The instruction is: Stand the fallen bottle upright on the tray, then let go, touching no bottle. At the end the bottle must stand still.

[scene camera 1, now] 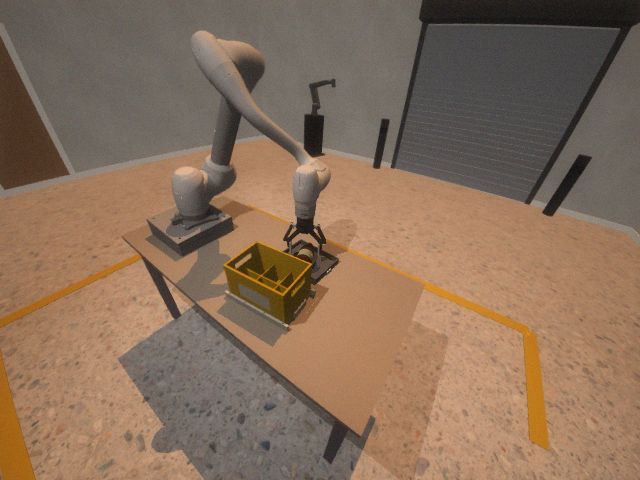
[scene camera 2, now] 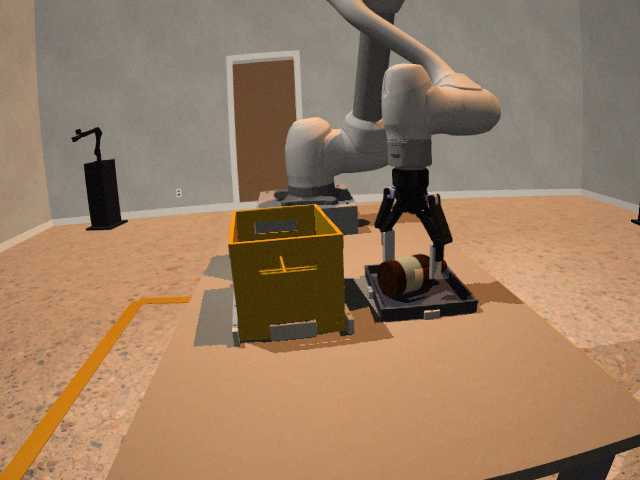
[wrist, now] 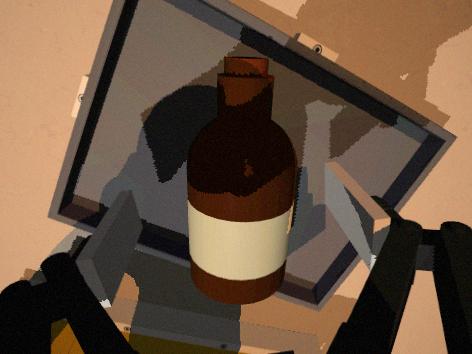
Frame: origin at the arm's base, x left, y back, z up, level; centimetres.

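Where they show: gripper, fingertip midpoint: [scene camera 1: 304, 253] [scene camera 2: 411, 269] [wrist: 230, 196]; arm's base, origin of the base link: [scene camera 1: 196, 217] [scene camera 2: 312, 198].
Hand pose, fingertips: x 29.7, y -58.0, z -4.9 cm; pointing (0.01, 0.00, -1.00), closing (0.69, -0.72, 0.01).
Note:
Each offset is from my fingertips to the centre of the thing. Level surfaces: height alone.
The brown bottle {dz -0.6, dx +1.3, dy +0.0 cm} [scene camera 1: 306, 254] [scene camera 2: 412, 273] [wrist: 239, 245] with a cream label lies on its side in the dark tray {dz -3.5, dx +1.2, dy -1.1 cm} [scene camera 1: 326, 270] [scene camera 2: 449, 308] [wrist: 73, 155]. Its base points toward the yellow crate and its neck points away from it. In the wrist view the base overlaps the tray's near rim. My gripper [scene camera 1: 305, 251] [scene camera 2: 410, 266] [wrist: 230, 196] is wide open and points down over the bottle. One finger is on each side of the bottle, with gaps in the wrist view. In the scene camera 2 view one finger hides part of the neck. Contact between bottle and rim cannot be told.
The yellow crate {dz +4.0, dx -25.4, dy -8.3 cm} [scene camera 1: 254, 298] [scene camera 2: 289, 294] [wrist: 175, 345] with dividers stands close beside the tray, higher than its walls. Low light-grey blocks sit around the crate's foot. The robot's base block [scene camera 1: 188, 235] [scene camera 2: 343, 217] stands behind on the table {dz -4.8 cm} [scene camera 1: 351, 335] [scene camera 2: 361, 403].

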